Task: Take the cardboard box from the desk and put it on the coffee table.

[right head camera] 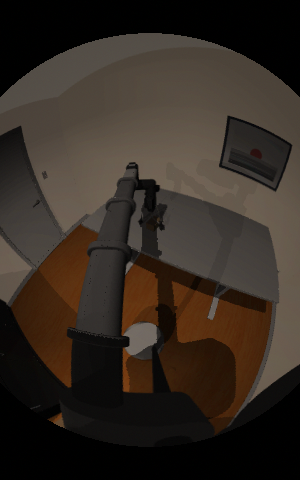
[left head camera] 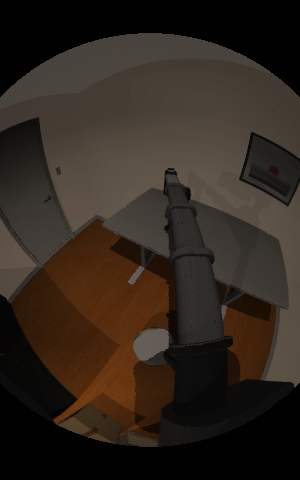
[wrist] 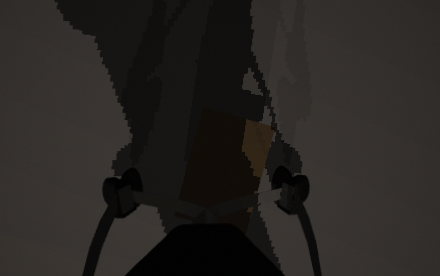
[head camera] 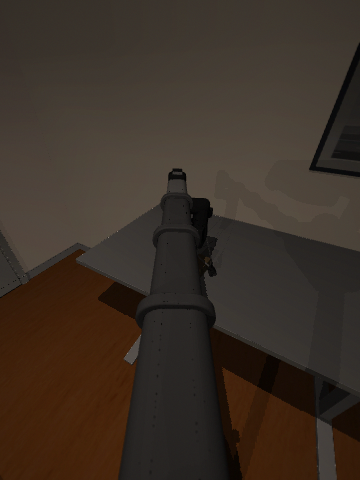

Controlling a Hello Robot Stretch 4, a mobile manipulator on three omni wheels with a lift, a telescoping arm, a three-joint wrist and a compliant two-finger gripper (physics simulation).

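Seen in the pictures: gripper, between the fingertips: (right head camera: 150, 226) (wrist: 208, 182); robot's base, origin of its link: (right head camera: 143, 339) (left head camera: 153, 345).
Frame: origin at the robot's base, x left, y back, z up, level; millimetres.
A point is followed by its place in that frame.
Observation:
The cardboard box (wrist: 215, 160) @(x -102, y -747, z 972 mm) (right head camera: 153, 226) @(x -105, y -688, z 960 mm) (head camera: 206, 260) @(x -135, y -741, z 973 mm) is small and brown, lying on the grey desk (head camera: 280, 280) @(x -449, y -679, z 922 mm) (left head camera: 135, 215) @(x 210, y -908, z 922 mm) (right head camera: 200, 240) @(x -405, y -597, z 922 mm) near its left part, mostly in the arm's shadow. My gripper (wrist: 208, 182) @(x -87, y -724, z 930 mm) (right head camera: 151, 222) @(x -87, y -724, z 930 mm) is open. Its fingers stand apart on either side of the box's near part in the wrist view, with the box between and beyond them. The gap in height is hard to judge. The arm hides part of the gripper in the head view. No coffee table can be made out for certain.
A round white top (left head camera: 151, 345) @(x 27, y -8, z 186 mm) (right head camera: 143, 340) @(x -7, y -1, z 187 mm) stands on the wooden floor before the desk. Tan flat-sided objects (left head camera: 92, 422) show at the lower left, beside a large dark object (left head camera: 25, 365) @(x 1255, y 623, z 377 mm). A wall is behind the desk, with a framed picture (left head camera: 270, 170) @(x -854, y -948, z 1483 mm) (right head camera: 256, 155) @(x -884, y -932, z 1487 mm). A door (left head camera: 30, 190) @(x 1674, y -1238, z 1133 mm) is at the left.

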